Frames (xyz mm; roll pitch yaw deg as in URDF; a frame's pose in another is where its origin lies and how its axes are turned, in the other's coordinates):
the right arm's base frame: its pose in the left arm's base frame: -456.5 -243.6 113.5 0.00 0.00 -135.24
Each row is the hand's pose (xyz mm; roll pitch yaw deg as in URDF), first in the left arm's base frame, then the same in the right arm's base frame.
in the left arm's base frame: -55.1 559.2 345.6 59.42 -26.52 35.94
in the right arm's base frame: -850.3 -287.4 232.1 59.42 -26.52 171.18
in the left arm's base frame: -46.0 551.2 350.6 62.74 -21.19 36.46
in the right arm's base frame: -851.1 -275.3 237.1 62.74 -21.19 171.70
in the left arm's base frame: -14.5 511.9 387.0 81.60 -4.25 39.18
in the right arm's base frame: -845.8 -225.2 273.5 81.60 -4.25 174.42
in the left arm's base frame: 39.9 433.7 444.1 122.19 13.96 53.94
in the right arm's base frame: -829.4 -131.4 330.6 122.19 13.96 -170.82
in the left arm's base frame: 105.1 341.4 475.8 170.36 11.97 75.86
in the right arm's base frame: -810.7 -19.9 362.3 170.36 11.97 -148.90
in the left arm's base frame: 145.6 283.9 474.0 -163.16 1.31 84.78
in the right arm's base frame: -799.0 49.4 360.5 -163.16 1.31 -139.98
